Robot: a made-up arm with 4 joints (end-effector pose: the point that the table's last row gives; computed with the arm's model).
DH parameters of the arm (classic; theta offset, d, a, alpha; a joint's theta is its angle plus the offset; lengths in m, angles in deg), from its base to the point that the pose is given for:
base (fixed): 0 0.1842 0 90
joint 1: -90 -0.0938 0.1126 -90
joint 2: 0 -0.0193 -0.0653 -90
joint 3: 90 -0.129 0.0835 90
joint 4: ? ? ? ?
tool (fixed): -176.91 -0.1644 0 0
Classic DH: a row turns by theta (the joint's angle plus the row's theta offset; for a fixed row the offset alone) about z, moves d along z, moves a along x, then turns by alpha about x.
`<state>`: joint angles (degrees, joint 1 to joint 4).
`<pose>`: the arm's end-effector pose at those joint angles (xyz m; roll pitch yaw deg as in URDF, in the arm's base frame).
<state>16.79 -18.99 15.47 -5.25</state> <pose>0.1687 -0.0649 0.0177 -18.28 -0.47 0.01</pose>
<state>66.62 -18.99 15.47 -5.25</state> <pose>0.2361 -0.0649 0.2057 -18.28 -50.30 0.01</pose>
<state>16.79 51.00 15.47 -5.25</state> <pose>0.1936 0.1293 -0.0649 47.99 -10.68 15.58</pose>
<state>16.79 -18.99 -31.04 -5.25</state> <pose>0.2291 -0.0125 0.1948 -30.93 -43.06 20.31</pose>
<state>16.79 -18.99 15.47 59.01</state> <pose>0.0044 -0.2851 0.0890 -7.72 -16.62 -63.20</pose>
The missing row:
joint 4: 3.09 0 -0.2669 180
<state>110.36 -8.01 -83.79 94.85</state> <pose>0.0755 -0.3058 0.3521 -165.85 1.60 -92.81</pose>
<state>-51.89 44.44 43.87 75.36</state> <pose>-0.4175 -0.1623 0.0536 -107.21 39.69 -132.41</pose>
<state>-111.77 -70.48 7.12 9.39</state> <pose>-0.0288 -0.0815 0.0492 140.39 72.00 -146.68</pose>
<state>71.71 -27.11 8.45 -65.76</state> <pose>0.2393 0.1431 0.1000 -64.65 -13.79 53.85</pose>
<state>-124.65 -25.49 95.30 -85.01</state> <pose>0.0549 0.2702 0.3636 -143.86 -17.15 115.57</pose>
